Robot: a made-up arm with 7 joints.
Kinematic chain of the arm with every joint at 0, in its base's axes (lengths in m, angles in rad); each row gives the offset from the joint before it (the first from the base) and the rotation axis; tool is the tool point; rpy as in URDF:
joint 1: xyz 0 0 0.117 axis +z
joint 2: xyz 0 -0.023 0.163 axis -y
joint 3: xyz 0 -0.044 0.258 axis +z
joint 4: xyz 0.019 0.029 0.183 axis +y
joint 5: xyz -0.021 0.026 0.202 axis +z
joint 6: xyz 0 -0.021 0.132 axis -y
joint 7: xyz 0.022 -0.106 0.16 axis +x
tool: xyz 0 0 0 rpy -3.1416 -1.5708 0
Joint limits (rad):
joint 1: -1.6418..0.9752
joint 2: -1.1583..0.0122
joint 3: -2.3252..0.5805
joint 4: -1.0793..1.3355
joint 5: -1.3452..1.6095
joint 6: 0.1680..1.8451
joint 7: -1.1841..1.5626
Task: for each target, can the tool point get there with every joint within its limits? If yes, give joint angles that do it. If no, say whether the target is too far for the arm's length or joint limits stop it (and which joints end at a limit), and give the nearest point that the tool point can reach.
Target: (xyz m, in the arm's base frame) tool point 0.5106 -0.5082 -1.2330
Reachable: no: too far | nearest point 0.4474 -0.4453 -0.0223 | short by 1.214 m
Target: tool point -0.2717 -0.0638 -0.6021
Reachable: no: joint limits stop it (at a limit: joint 1, joint 2, joint 4, joint 5, joint 6) | nearest point -0.2325 -0.6064 -0.0093 | short by 0.805 m
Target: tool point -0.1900 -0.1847 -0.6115
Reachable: no: joint limits stop it (at a limit: joint 1, joint 2, joint 4, joint 5, joint 6) | nearest point -0.1751 -0.6147 -0.0187 | short by 0.732 m
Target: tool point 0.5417 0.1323 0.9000
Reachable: yes | joints -0.0873 -1.0293 -0.8727 -0.5944 -0.3813 0.5209 0.0556
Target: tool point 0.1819 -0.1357 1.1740
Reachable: yes | joints -0.0397 -0.2728 -0.0188 -0.3297 1.2979 0.7016 -0.8804
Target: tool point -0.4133 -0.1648 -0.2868
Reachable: no: joint limits stop it (at a limit: joint 1, joint 2, joint 4, joint 5) | nearest point -0.3583 -0.5659 0.0493 | short by 0.526 m
